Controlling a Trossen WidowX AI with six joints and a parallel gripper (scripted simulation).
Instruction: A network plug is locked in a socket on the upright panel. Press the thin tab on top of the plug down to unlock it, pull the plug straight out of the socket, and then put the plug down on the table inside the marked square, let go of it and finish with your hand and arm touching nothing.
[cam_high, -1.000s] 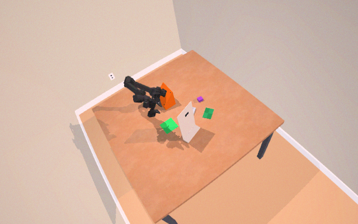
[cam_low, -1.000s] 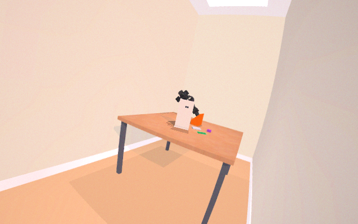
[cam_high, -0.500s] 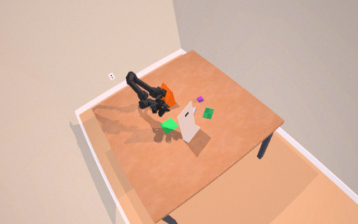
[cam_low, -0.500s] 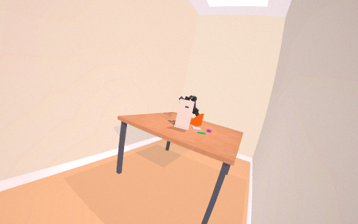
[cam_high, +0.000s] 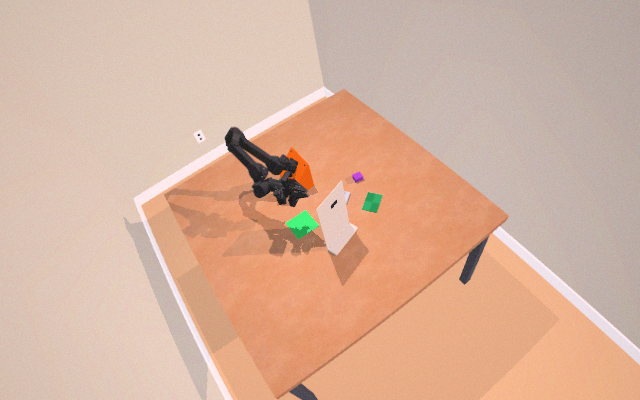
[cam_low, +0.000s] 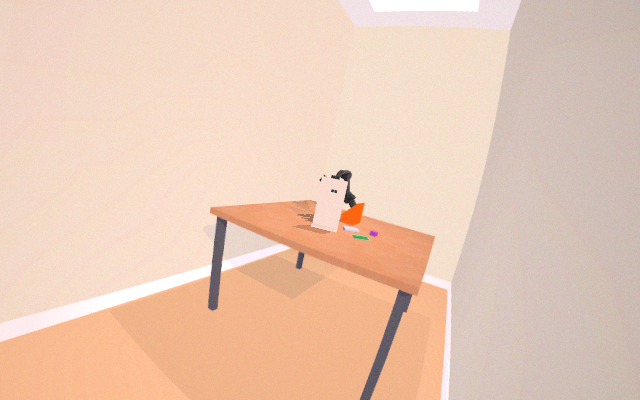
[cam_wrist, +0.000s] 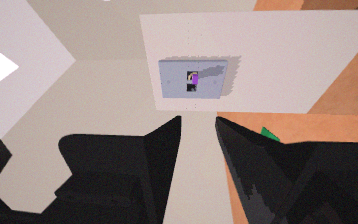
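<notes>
Now: the network plug 110 mm ahead of my gripper tip and 20 mm to the left of it. Also, from my gripper tip: purple cube (50 mm behind, 330 mm to the left, 230 mm below); upright panel (130 mm ahead, 30 mm to the left, 100 mm below); bright green marked square (60 mm behind, 50 mm to the right, 250 mm below).
</notes>
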